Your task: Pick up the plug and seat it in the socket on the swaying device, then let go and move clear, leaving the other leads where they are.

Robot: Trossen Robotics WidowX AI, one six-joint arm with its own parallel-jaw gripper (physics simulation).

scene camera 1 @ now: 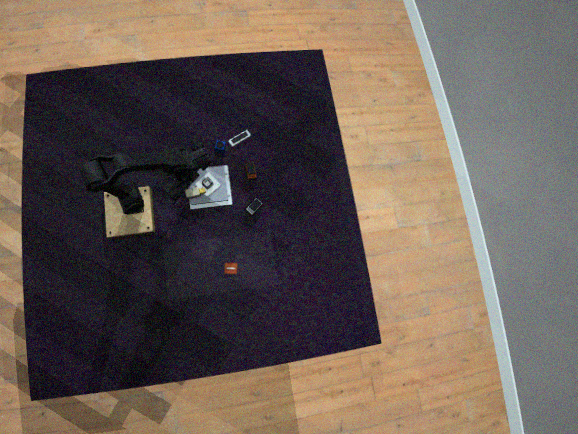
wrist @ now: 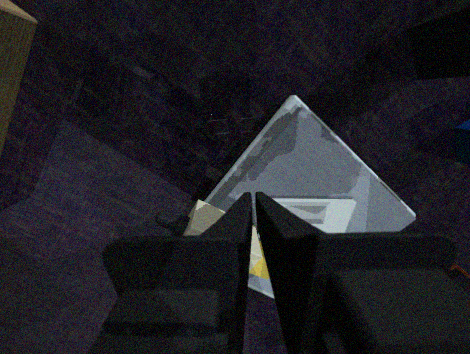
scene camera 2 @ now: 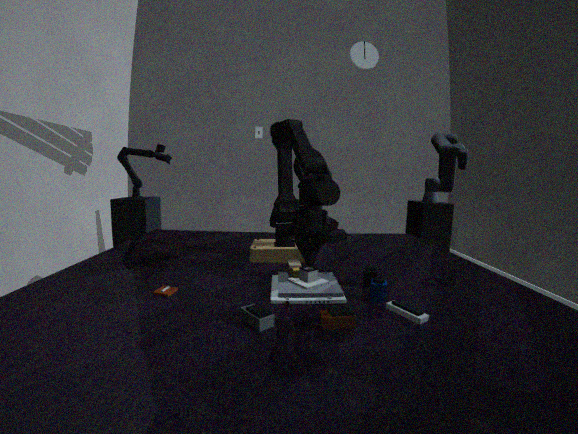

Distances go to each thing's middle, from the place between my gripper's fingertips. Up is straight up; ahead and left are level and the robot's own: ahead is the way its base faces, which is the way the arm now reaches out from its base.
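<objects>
Positions counted from my hand: plug (wrist: 203,215), 4 cm to the right; black block (wrist: 432,39), 15 cm to the left, 4 cm ahead, 1 cm below; device (scene camera 2: 310,283), 1 cm to the right, 6 cm ahead.
</objects>
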